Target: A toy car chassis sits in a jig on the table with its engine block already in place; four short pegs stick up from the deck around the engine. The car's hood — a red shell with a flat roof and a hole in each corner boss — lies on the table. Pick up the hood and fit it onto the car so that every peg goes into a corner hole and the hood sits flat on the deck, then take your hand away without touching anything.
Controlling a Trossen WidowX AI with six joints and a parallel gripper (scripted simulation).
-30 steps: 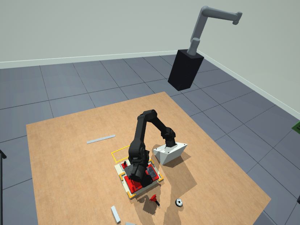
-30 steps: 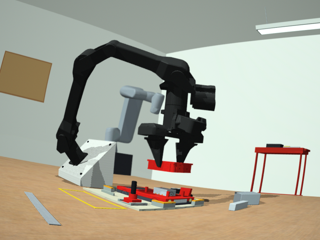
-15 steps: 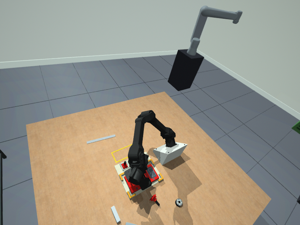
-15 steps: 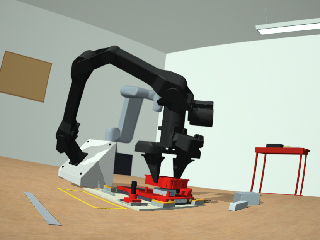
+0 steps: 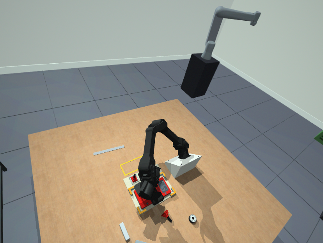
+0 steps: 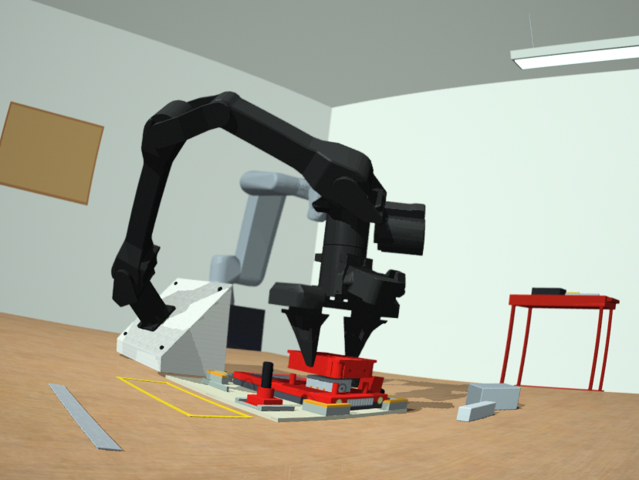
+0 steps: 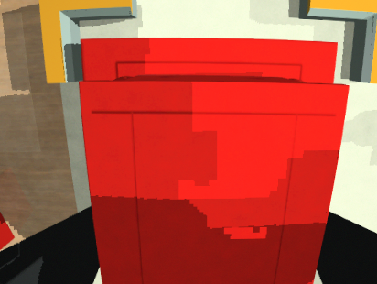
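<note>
The grey engine block lies 3 cm below my gripper tip. The rest, counted from my gripper tip: grey strip 40 cm to the right, 8 cm ahead, 6 cm below; red hood 1 cm above; wheel 24 cm to the left, 16 cm behind, 5 cm below.
</note>
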